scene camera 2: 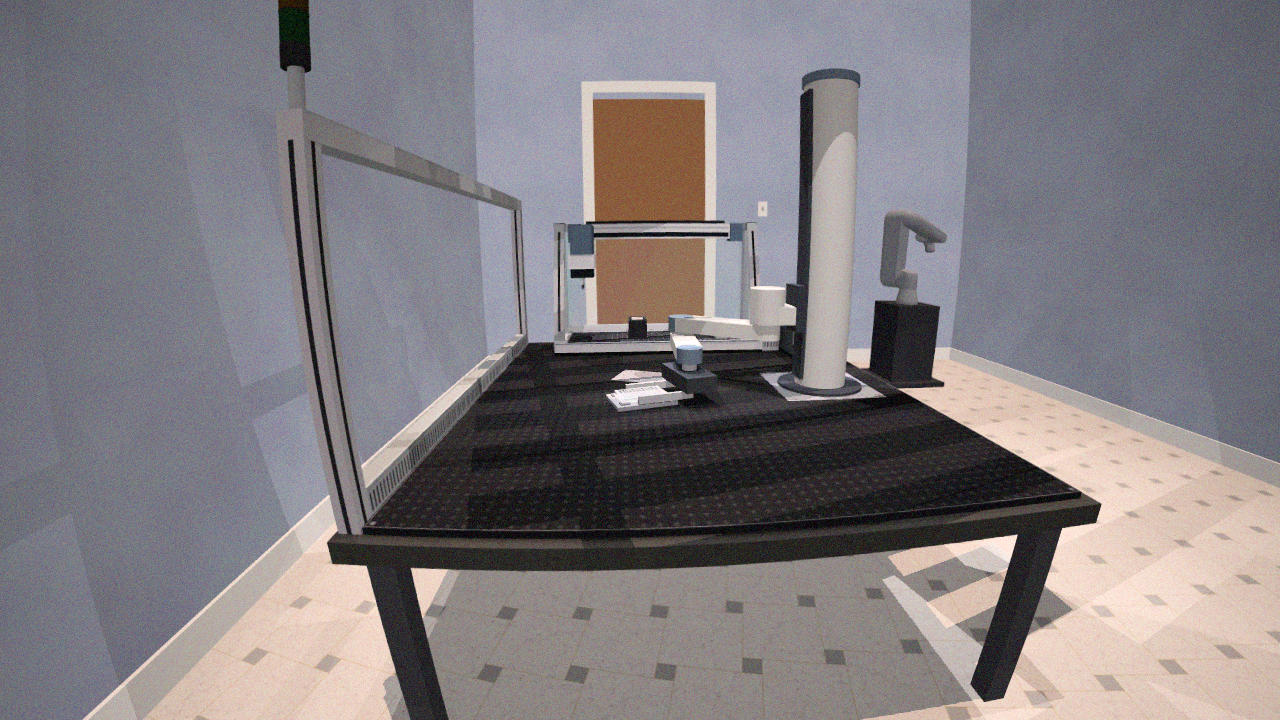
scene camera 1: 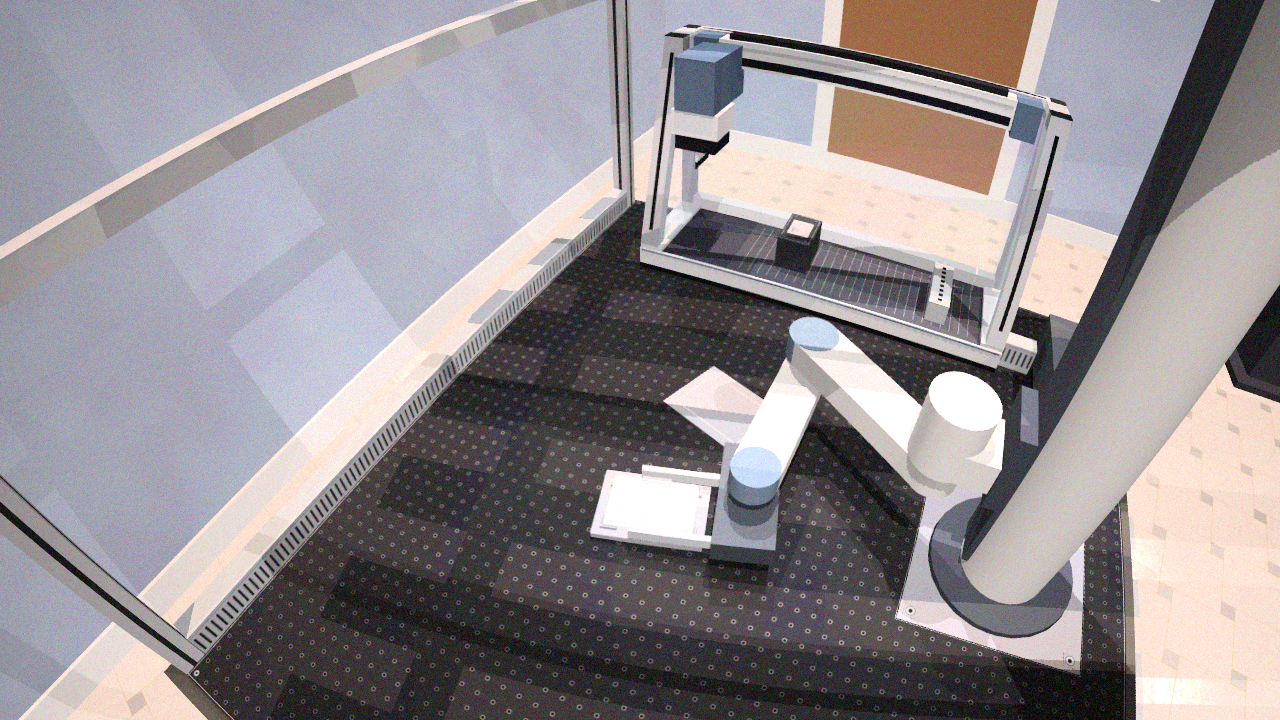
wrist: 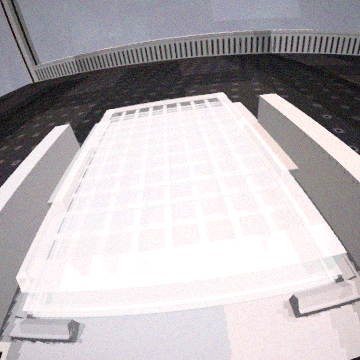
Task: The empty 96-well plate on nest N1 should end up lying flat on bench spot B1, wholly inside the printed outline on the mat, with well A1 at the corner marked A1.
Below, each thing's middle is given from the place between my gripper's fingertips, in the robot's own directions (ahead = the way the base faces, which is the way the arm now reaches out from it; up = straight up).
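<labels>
I consider the 96-well plate (scene camera 1: 653, 504): it is 10 mm below my hand, 10 mm to the right of it and 20 mm behind it.
</labels>
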